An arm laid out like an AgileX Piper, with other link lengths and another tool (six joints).
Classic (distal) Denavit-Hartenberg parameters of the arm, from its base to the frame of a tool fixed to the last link. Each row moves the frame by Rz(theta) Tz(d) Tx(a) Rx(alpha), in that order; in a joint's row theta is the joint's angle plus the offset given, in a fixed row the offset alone. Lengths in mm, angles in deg.
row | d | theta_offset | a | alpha
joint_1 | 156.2 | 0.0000 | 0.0 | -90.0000
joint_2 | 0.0 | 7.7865 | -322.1 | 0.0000
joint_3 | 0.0 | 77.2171 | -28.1 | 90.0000
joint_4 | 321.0 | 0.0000 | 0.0 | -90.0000
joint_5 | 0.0 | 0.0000 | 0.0 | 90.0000
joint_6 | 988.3 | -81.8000 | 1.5 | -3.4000
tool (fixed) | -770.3 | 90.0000 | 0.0 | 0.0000
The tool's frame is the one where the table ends.
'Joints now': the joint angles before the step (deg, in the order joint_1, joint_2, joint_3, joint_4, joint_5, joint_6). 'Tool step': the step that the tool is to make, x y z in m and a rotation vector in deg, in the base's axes. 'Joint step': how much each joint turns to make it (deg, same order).
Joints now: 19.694, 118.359, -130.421, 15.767, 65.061, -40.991
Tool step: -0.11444, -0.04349, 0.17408, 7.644, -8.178, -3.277
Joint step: -0.001, -18.241, -0.407, -0.238, 6.735, 7.500
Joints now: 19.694, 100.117, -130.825, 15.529, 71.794, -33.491
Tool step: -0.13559, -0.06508, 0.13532, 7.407, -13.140, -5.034
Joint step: 0.000, -17.390, 0.010, -3.546, 1.153, 6.089
